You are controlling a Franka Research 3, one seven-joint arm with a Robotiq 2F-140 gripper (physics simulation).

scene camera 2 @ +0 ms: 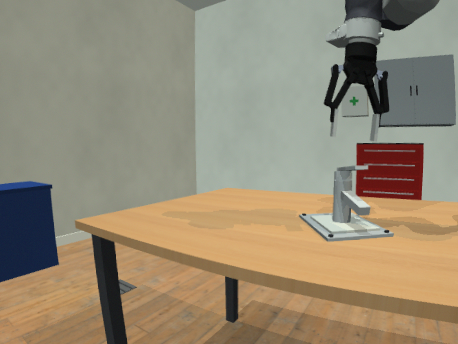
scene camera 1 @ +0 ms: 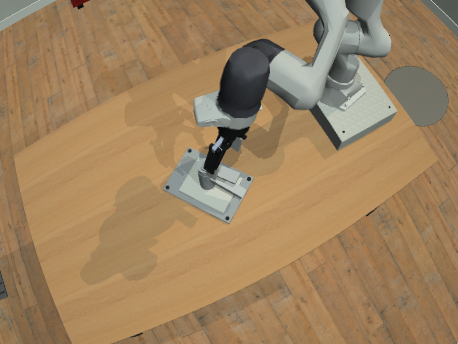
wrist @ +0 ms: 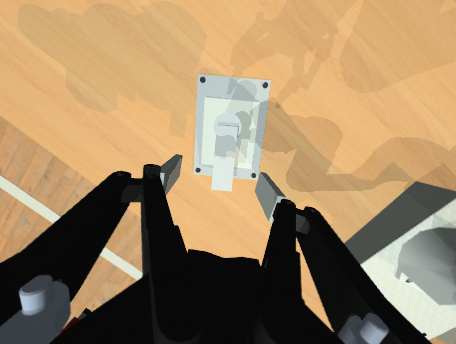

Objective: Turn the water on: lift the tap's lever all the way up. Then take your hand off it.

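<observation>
The grey tap [scene camera 1: 206,181] [scene camera 2: 342,197] stands upright on its base plate [scene camera 1: 172,184] [scene camera 2: 357,235] [wrist: 215,87]. Its lever [scene camera 2: 354,168] [wrist: 226,144] sits on top, above the spout [scene camera 2: 356,203] [wrist: 222,175]. In scene camera 2 the lever looks close to level, with perhaps a slight upward tilt; its exact angle is hard to tell. My gripper [scene camera 1: 220,159] [scene camera 2: 353,137] [wrist: 220,174] points down, open and empty. Its fingertips are above the lever and apart from it, one to each side in the wrist view.
The tap's plate lies on the wooden table [scene camera 1: 280,220] [scene camera 2: 200,250]. The arm's base block [scene camera 1: 370,120] stands at the table's far right in scene camera 1. A red drawer cabinet [scene camera 2: 390,172], a grey wall cabinet [scene camera 2: 430,90] and a blue cabinet [scene camera 2: 25,230] stand beyond the table.
</observation>
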